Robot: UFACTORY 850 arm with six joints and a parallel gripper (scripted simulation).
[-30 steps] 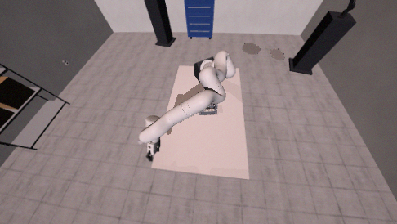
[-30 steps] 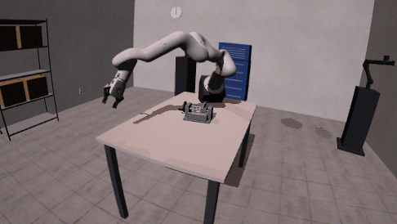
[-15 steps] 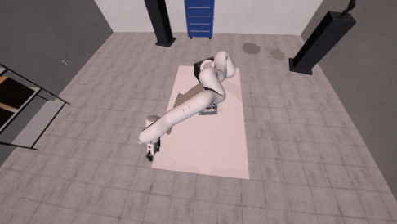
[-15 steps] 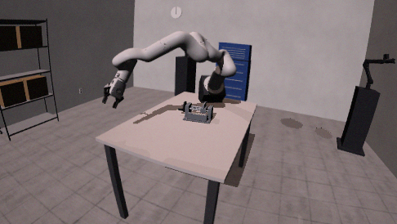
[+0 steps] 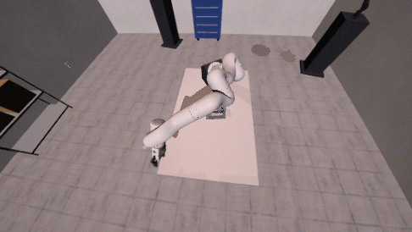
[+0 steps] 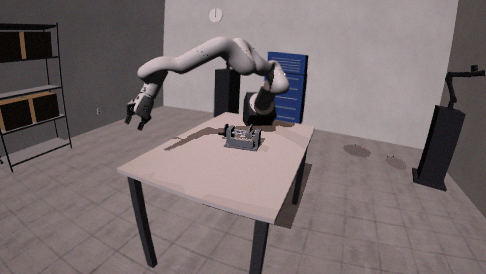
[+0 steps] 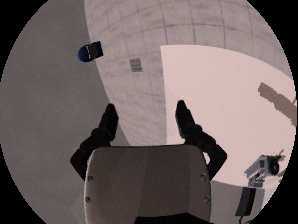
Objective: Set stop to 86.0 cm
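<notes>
Right now the thin dark lever is 580 mm behind my hand, 90 mm to the left of it and 180 mm below it.
</notes>
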